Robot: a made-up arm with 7 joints.
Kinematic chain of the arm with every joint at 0, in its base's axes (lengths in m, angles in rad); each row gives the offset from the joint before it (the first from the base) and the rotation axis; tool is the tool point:
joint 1: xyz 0 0 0.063 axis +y
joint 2: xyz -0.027 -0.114 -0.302 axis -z
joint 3: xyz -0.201 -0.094 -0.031 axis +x
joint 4: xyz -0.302 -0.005 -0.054 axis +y
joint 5: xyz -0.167 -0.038 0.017 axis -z
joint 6: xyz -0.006 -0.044 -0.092 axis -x
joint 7: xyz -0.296 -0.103 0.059 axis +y
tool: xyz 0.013 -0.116 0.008
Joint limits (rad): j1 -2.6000..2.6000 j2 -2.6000..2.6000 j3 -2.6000..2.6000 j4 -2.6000..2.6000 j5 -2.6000..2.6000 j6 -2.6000..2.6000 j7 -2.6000..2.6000
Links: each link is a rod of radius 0.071 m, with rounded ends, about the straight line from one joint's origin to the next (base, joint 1, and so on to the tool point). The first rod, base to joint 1, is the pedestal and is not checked.
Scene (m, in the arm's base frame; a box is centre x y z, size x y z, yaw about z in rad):
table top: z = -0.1
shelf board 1: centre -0.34 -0.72 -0 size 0.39 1.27 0.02 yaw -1.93
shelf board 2: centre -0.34 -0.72 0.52 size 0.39 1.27 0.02 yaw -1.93
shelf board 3: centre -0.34 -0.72 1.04 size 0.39 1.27 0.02 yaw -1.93
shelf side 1: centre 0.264 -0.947 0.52 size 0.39 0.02 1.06 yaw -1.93
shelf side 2: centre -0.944 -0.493 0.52 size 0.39 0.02 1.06 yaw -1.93
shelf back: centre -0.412 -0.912 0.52 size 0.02 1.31 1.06 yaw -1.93
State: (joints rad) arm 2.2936 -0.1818 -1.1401 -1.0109 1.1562 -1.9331 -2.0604
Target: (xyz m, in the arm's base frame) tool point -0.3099 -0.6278 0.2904
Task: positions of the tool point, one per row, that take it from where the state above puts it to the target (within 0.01 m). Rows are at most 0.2 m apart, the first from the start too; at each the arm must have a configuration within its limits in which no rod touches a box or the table.
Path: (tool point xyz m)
1: -0.2540 -0.5214 0.8125
2: -0.1887 -0.4183 0.7804
3: -0.1360 -0.3116 0.7352
4: -0.1523 -0.4195 0.5987
5: -0.1779 -0.4219 0.4254
6: -0.1916 -0.3127 0.2904
7: -0.2228 -0.4326 0.2805
8: -0.2609 -0.5390 0.2827
9: -0.3099 -0.6278 0.2904

